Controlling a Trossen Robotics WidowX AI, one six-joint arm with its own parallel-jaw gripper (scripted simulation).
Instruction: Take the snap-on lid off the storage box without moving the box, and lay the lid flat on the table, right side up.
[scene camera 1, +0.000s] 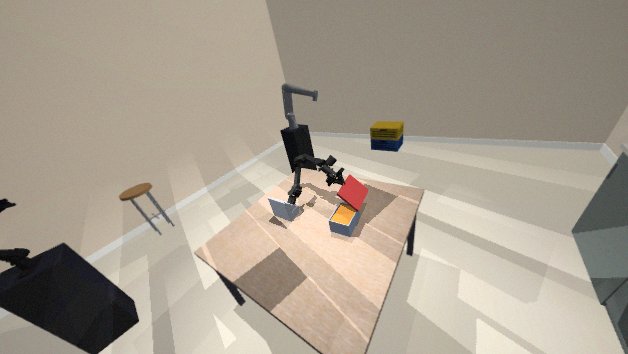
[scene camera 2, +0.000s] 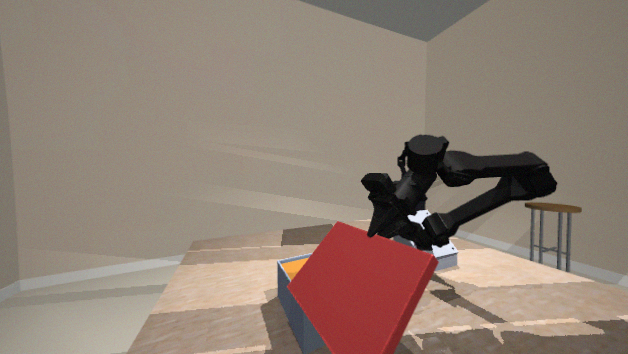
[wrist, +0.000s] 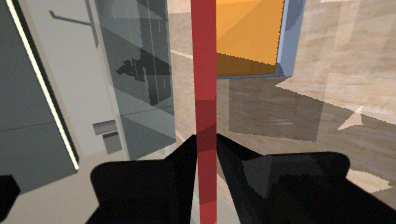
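Observation:
Scene camera 2 shows me my gripper (scene camera 2: 371, 240) carrying a red lid (scene camera 2: 353, 286). In the wrist view, too, I see my gripper (wrist: 205, 138).

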